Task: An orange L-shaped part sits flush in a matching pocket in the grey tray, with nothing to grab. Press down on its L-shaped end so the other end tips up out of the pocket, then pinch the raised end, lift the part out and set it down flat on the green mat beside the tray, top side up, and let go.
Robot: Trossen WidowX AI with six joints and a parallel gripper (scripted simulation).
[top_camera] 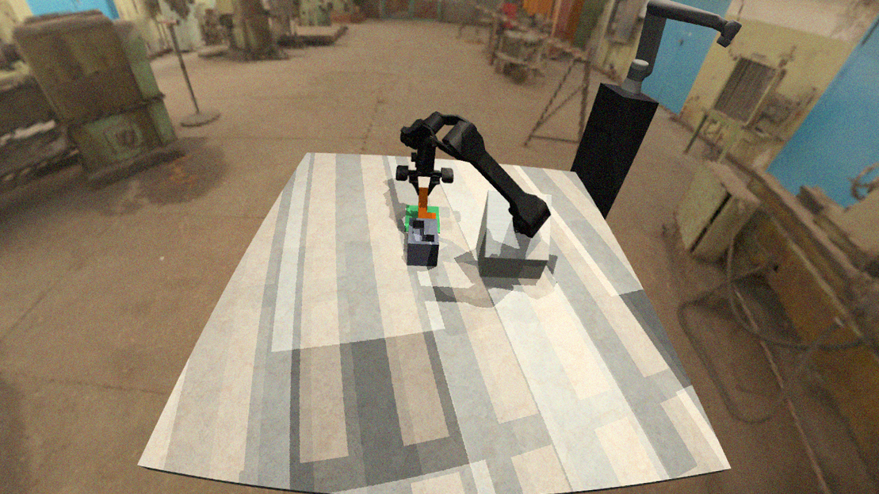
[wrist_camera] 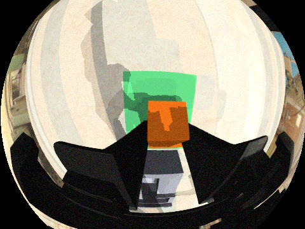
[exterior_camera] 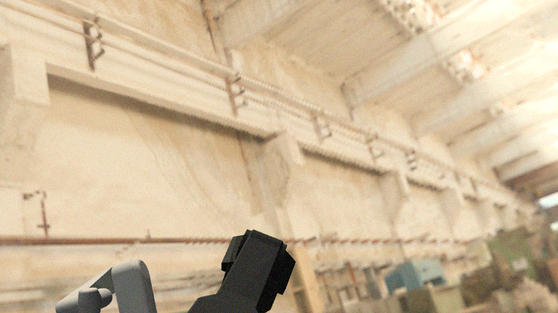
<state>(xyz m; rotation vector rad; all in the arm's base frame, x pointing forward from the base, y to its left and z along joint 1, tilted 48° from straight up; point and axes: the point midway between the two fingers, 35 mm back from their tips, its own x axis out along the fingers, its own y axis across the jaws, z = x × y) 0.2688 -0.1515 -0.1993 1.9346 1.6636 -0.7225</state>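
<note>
The orange L-shaped part lies 30 mm to the left of my gripper tip, 30 mm below it and 10 mm behind it. Round my gripper tip: green mat (100 mm below, 30 mm to the left).
</note>
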